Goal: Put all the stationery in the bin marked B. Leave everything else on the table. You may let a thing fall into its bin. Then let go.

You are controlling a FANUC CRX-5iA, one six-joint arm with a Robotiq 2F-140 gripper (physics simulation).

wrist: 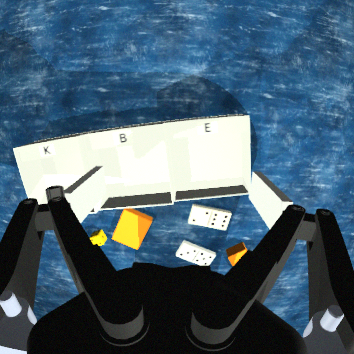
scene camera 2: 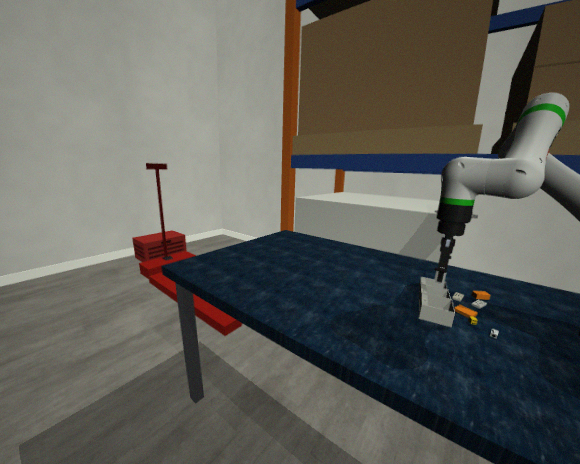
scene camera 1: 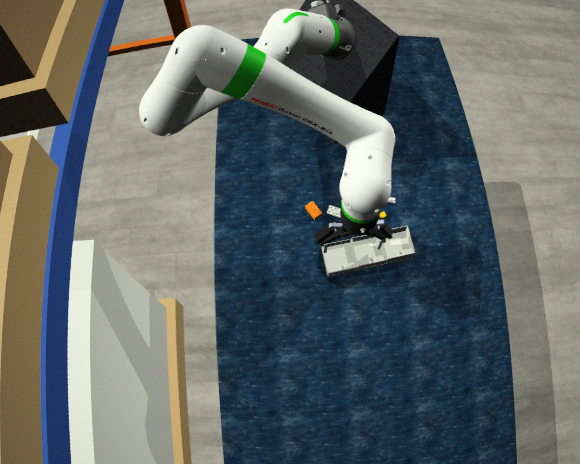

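Observation:
A white three-part bin row stands on the table. Its middle bin B shows no object inside. My gripper is open and empty, low at the bin row. In the wrist view its left finger is over the K/B side and its right finger is beyond E's outer end. A yellow-orange block lies beside bin B. Another orange block lies farther off, partly hidden by the gripper in the wrist view. I cannot tell whether either block is stationery.
One domino lies beside bin E, and another domino lies farther back. A yellow die and a small white object lie near K's side.

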